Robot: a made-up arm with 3 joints. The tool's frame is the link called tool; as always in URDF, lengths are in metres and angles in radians. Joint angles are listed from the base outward.
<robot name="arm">
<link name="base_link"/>
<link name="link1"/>
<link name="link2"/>
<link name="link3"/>
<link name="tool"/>
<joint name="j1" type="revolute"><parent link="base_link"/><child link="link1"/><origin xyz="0.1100 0.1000 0.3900" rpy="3.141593 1.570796 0.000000"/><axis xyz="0 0 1"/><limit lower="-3.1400" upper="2.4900"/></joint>
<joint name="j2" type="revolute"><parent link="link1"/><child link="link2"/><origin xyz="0.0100 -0.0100 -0.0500" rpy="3.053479 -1.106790 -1.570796"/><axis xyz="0 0 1"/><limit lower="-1.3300" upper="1.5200"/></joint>
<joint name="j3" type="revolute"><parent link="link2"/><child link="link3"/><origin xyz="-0.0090 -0.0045 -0.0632" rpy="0.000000 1.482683 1.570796"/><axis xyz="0 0 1"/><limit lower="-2.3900" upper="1.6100"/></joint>
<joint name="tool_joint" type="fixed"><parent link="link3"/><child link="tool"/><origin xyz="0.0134 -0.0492 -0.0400" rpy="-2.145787 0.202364 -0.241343"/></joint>
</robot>
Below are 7 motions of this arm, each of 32 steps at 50 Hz.
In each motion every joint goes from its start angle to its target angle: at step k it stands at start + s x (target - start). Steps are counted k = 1, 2, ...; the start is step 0. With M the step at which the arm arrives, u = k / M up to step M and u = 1 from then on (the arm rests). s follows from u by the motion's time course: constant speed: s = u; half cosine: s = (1 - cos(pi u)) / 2; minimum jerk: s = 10 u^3 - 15 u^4 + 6 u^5.
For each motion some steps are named. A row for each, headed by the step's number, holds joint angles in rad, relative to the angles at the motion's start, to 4 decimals.
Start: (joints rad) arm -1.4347 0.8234 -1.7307
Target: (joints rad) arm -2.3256 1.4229 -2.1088
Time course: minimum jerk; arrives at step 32
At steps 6, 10, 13, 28, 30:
6: -0.0434 0.0292 -0.0184
10: -0.1604 0.1079 -0.0681
13: -0.2925 0.1968 -0.1241
28: -0.8766 0.5899 -0.3720
30: -0.8889 0.5982 -0.3773

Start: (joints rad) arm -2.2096 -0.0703 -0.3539
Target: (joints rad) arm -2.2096 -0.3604 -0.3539
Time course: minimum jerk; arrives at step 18
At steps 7, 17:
7: 0.0000 -0.0866 0.0000
17: 0.0000 -0.2896 0.0000

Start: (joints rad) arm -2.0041 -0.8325 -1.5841
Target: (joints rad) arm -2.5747 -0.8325 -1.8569
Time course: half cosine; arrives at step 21
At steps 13, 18, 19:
13: -0.3895 0.0000 -0.1862
18: -0.5423 0.0000 -0.2593
19: -0.5579 0.0000 -0.2667

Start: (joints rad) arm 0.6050 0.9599 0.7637
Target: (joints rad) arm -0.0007 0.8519 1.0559
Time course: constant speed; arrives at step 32
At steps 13, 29, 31, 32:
13: -0.2461 -0.0439 0.1187
29: -0.5489 -0.0979 0.2648
31: -0.5868 -0.1046 0.2831
32: -0.6057 -0.1080 0.2922

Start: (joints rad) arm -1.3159 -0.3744 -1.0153
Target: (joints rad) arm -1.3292 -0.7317 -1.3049
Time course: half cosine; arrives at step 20
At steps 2, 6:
2: -0.0003 -0.0087 -0.0071
6: -0.0027 -0.0736 -0.0597

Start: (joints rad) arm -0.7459 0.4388 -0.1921
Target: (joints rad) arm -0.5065 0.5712 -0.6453
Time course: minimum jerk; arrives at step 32
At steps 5, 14, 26, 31, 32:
5: 0.0071 0.0039 -0.0135
14: 0.0919 0.0508 -0.1740
26: 0.2277 0.1259 -0.4311
31: 0.2393 0.1324 -0.4531
32: 0.2394 0.1324 -0.4532

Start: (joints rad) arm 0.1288 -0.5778 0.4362
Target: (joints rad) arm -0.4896 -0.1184 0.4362
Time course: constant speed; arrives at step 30
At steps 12, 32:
12: -0.2474 0.1838 0.0000
32: -0.6184 0.4594 0.0000

